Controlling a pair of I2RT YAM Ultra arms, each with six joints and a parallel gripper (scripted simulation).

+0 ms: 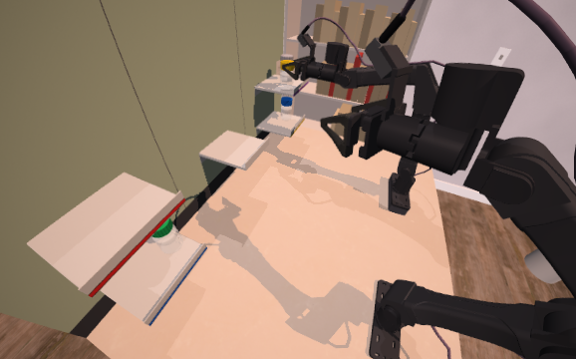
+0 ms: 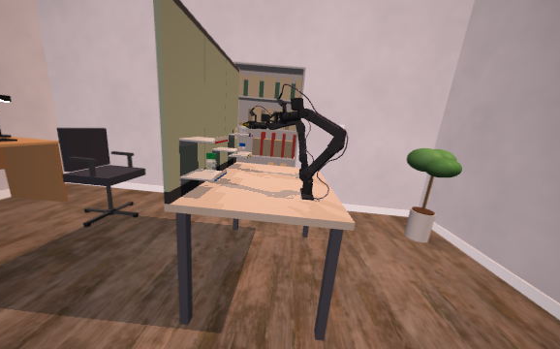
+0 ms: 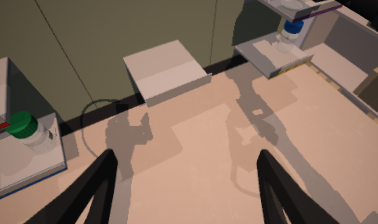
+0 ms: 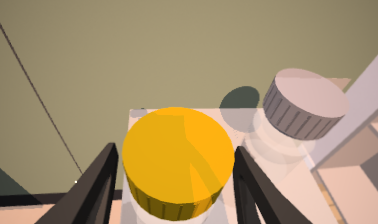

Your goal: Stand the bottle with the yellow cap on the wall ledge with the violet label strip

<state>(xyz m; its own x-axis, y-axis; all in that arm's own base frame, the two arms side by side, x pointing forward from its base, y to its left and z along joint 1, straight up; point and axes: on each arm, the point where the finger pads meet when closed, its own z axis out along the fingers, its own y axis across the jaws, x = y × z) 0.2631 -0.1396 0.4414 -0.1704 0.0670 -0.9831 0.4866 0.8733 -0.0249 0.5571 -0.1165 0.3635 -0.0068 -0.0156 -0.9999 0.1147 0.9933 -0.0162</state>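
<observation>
The grey-capped bottle lies 5 cm ahead of my right hand, 10 cm to the right of it and 4 cm below it. Round my right hand: olive wall: 13 cm ahead, 34 cm to the left, 5 cm above; then blue-capped bottle: 4 cm ahead, 10 cm to the right, 24 cm below; then green-capped bottle: 2 cm ahead, 68 cm to the left, 24 cm below.
</observation>
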